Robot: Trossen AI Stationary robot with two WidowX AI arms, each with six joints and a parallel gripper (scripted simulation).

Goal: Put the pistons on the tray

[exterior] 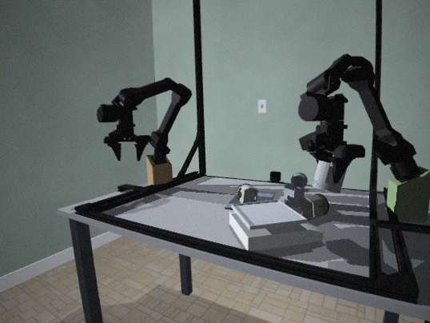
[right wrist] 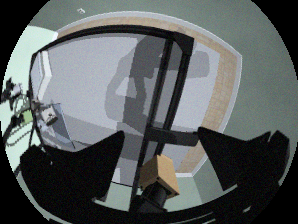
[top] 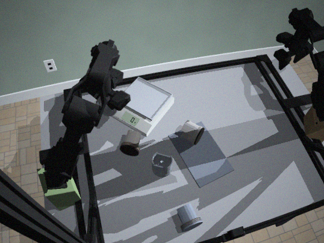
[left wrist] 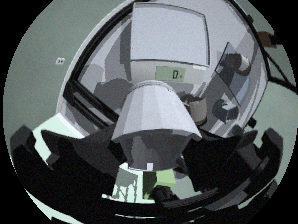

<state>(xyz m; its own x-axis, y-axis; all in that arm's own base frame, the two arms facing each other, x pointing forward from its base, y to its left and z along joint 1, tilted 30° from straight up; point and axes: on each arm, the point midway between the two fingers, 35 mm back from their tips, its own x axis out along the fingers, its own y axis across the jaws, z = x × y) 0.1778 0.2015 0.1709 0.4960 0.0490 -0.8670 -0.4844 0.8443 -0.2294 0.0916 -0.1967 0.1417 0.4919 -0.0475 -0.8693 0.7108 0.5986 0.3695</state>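
The flat steel tray lies 20 cm behind my left hand, 30 cm to the right of it and 18 cm below it. The rest, counted from my left hand: white scale 7 cm ahead, 15 cm to the right, 13 cm below.
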